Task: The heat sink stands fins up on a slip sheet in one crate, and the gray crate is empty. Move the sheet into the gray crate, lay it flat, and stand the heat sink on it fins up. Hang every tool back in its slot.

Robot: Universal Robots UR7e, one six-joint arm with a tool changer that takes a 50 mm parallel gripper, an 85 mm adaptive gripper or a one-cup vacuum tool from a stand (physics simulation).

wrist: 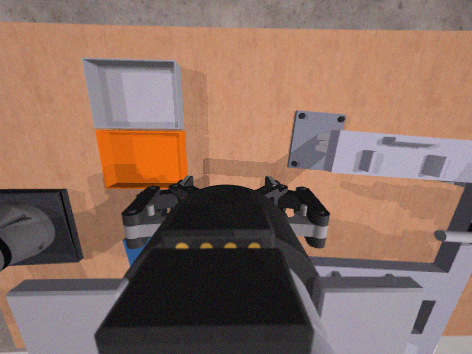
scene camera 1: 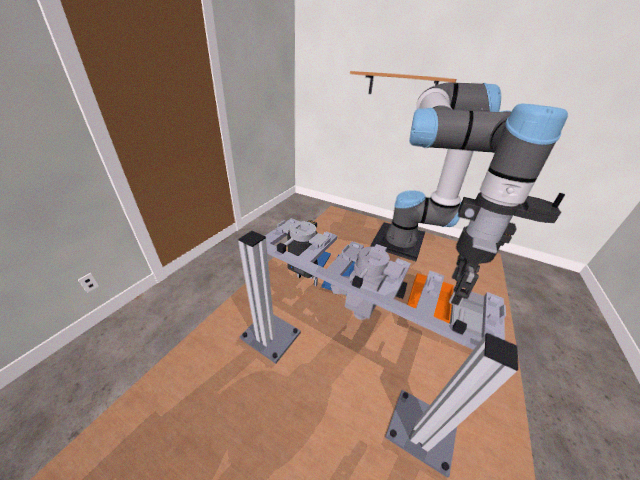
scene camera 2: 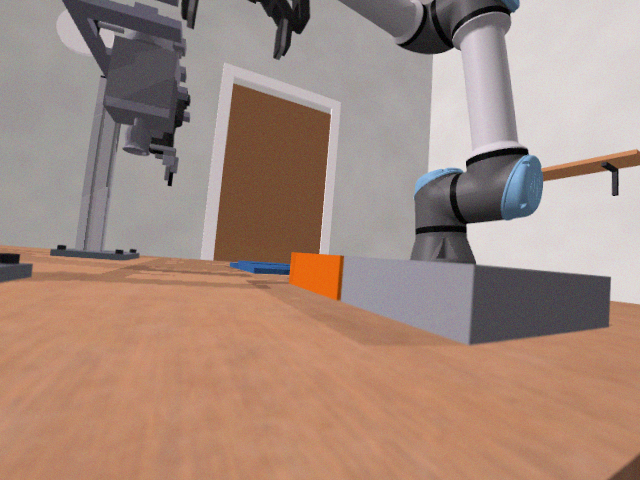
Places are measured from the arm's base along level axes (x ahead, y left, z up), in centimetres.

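Where they show: arm's base at its link origin: (wrist: 21, 227) (scene camera 1: 401, 238).
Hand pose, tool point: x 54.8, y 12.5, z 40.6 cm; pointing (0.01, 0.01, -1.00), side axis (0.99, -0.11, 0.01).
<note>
Each offset is from my tool point to the centre of the thing. "*": to the spot under its first point.
The gray crate @(dx -18.9, dy +15.5, dz -41.6 cm) (scene camera 2: 408, 286) (wrist: 180, 97) stands beside the orange crate @(dx -20.3, dy +1.4, dz -41.6 cm) (scene camera 1: 416, 291) (scene camera 2: 315, 273) (wrist: 183, 160). No object shows inside either in the wrist view. A blue crate (scene camera 1: 324, 259) (scene camera 2: 263, 267) (wrist: 132, 250) lies beyond, largely hidden by my gripper in the wrist view and by the tool stand in scene camera 1. The heat sink and slip sheet cannot be made out in any view. My gripper (scene camera 1: 460, 295) (scene camera 2: 235, 33) (wrist: 229, 182), the black adaptive one, is on the arm, open with wide-apart fingers and holding nothing. It hangs high above the table beside the stand.
The tool stand's rail @(* dx +18.3, dy -12.3, dz -9.5 cm) (scene camera 1: 403, 307) crosses high over the table on two posts (scene camera 1: 256, 289) (scene camera 1: 460, 397). A tool @(dx +4.8, dy -37.3, dz -17.3 cm) (scene camera 1: 301, 253) hangs in its far-left slot and another @(dx +8.0, dy -20.7, dz -17.0 cm) (scene camera 1: 372, 263) in the middle slot. The right slot holds no tool. The robot base (scene camera 1: 403, 238) stands behind the crates.
</note>
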